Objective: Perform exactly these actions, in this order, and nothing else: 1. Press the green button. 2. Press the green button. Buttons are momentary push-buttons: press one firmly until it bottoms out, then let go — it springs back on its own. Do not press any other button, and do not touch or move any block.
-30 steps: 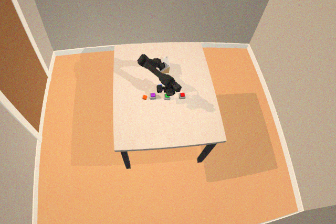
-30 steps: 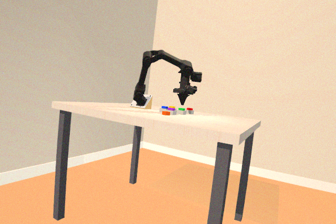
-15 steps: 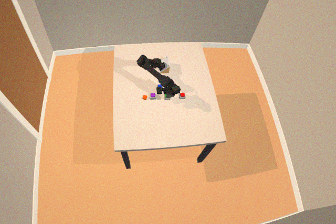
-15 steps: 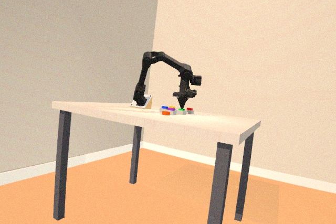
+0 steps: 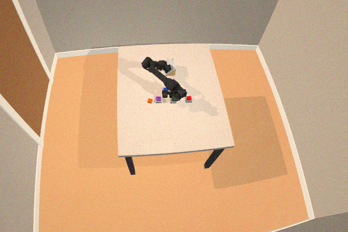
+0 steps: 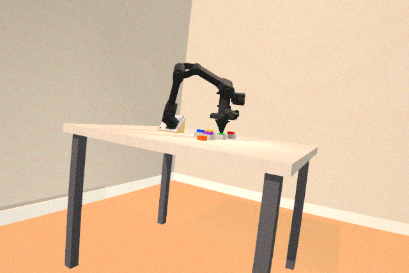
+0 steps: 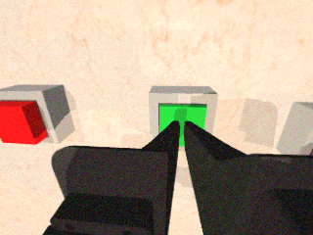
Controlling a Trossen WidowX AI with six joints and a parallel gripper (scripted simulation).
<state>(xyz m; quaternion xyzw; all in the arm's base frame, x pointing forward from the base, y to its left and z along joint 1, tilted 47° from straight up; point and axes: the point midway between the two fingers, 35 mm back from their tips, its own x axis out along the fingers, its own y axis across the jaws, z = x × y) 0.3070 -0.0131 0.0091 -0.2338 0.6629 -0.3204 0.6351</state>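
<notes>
Right now my gripper tip is 10 mm above the green button. Also, from my gripper tip: purple button (120 mm to the right, 20 mm behind); then red button (130 mm to the left, 10 mm ahead); then orange block (190 mm to the right, 20 mm below, 20 mm behind).
</notes>
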